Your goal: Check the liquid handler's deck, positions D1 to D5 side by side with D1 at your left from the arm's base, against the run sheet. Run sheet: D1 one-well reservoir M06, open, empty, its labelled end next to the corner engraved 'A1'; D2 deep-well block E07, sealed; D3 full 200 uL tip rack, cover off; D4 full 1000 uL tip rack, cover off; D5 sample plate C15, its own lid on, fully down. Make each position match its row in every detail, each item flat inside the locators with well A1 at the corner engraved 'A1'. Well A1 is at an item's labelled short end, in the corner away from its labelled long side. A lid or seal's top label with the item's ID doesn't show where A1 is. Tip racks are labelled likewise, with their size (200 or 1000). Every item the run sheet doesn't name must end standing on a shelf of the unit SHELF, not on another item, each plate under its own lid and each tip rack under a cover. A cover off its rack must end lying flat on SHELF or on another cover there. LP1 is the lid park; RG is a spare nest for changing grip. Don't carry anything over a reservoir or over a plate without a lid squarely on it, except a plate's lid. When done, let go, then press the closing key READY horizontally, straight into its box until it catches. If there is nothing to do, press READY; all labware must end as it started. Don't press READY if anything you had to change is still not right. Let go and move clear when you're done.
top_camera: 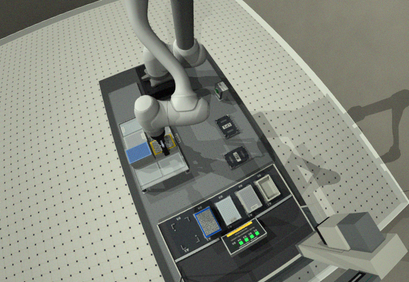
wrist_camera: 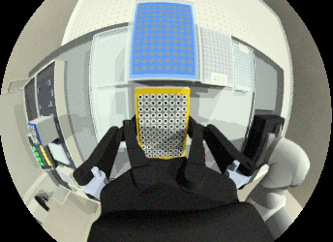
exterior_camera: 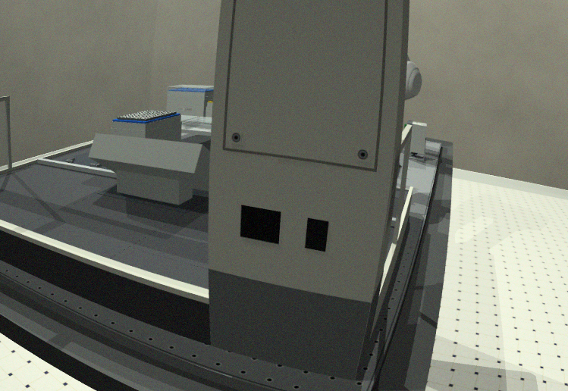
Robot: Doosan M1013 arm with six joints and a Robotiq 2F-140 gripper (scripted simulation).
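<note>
The shelf unit is 70 mm to the right of my hand, 60 mm behind it and 40 mm below it. Also, from my hand: blue-rimmed tip rack 470 mm ahead, 30 mm to the left, 20 mm above; spare nest 360 mm to the left, 230 mm ahead, 90 mm below; yellow-rimmed tip rack 10 mm to the left, 10 mm behind, 10 mm above.
</note>
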